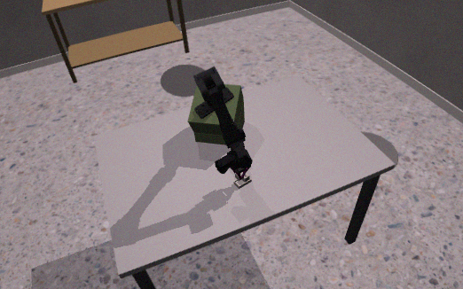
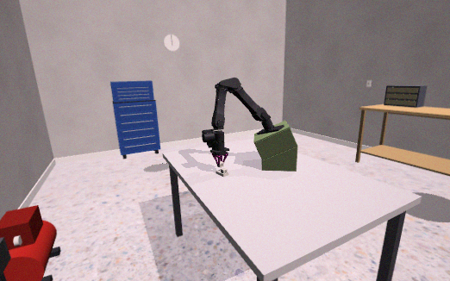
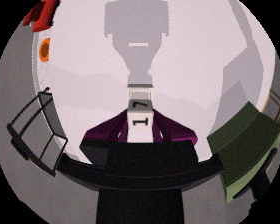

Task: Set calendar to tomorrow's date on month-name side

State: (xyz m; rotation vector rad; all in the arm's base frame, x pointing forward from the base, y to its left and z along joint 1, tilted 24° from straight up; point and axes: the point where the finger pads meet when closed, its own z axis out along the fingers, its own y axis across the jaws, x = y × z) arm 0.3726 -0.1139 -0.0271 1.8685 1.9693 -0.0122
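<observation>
My hand is 5 cm above the calendar tray and 2 cm to the right of it. The rest, counted from my hand: white cube (right at my hand).
</observation>
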